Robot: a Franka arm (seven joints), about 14 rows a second.
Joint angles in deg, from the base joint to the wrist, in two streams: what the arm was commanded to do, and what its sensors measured. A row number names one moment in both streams.
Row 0, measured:
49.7, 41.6, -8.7, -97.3, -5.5, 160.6, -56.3
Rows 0 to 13, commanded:
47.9, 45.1, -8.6, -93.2, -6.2, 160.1, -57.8
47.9, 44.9, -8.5, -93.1, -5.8, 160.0, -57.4
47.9, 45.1, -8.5, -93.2, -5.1, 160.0, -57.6
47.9, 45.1, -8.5, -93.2, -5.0, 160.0, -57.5
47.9, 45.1, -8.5, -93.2, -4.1, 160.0, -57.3
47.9, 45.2, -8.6, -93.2, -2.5, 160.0, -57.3
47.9, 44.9, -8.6, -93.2, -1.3, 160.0, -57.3
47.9, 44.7, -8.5, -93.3, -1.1, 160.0, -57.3
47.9, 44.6, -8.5, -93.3, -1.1, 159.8, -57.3
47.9, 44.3, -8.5, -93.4, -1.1, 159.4, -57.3
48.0, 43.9, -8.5, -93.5, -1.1, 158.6, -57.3
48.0, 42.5, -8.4, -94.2, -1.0, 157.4, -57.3
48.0, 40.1, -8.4, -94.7, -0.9, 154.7, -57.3
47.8, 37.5, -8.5, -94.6, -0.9, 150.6, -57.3
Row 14, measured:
48.0, 42.6, -8.6, -94.2, -2.2, 157.3, -56.7
